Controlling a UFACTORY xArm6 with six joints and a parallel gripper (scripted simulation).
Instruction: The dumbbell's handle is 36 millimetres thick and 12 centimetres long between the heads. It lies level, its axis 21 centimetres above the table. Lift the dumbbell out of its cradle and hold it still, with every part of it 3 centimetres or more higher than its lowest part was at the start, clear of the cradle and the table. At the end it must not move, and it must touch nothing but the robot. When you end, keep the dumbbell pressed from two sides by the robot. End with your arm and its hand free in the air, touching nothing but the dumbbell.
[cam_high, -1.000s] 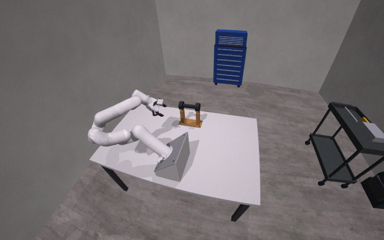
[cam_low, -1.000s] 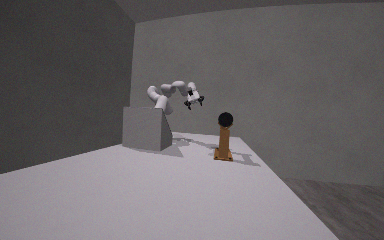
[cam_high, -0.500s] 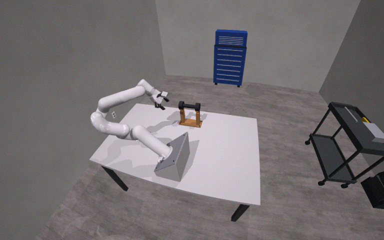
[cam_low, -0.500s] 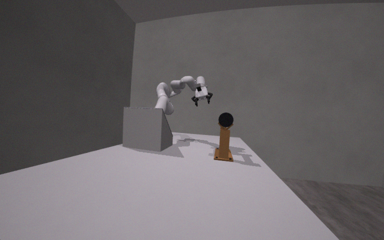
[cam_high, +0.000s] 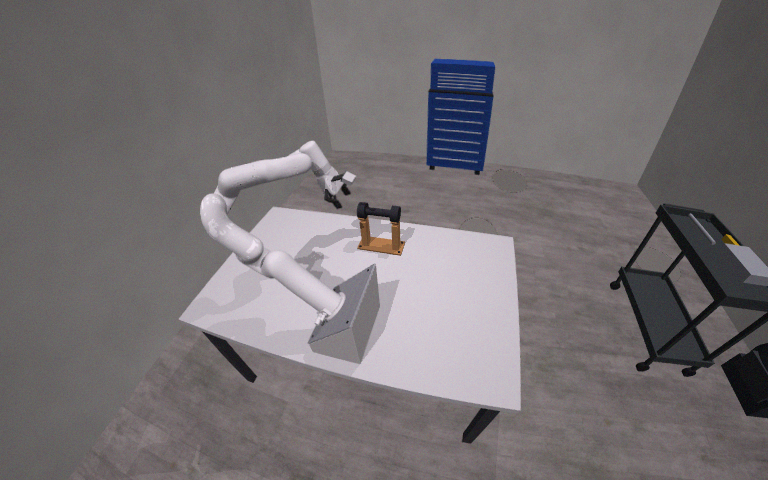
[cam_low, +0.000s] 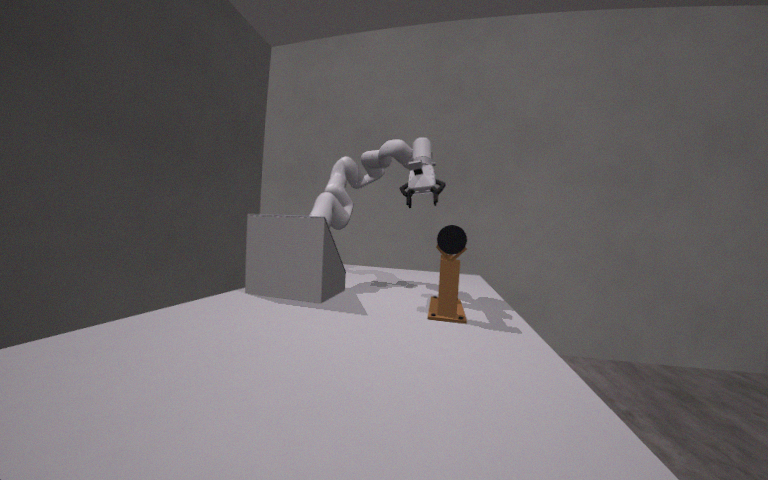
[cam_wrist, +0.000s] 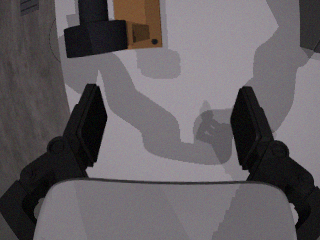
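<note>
Now: the dumbbell 110 mm ahead of my hand, 120 mm to the right of it and 120 mm below it. From my hand the other things lie so: cradle (110 mm ahead, 120 mm to the right, 250 mm below).
</note>
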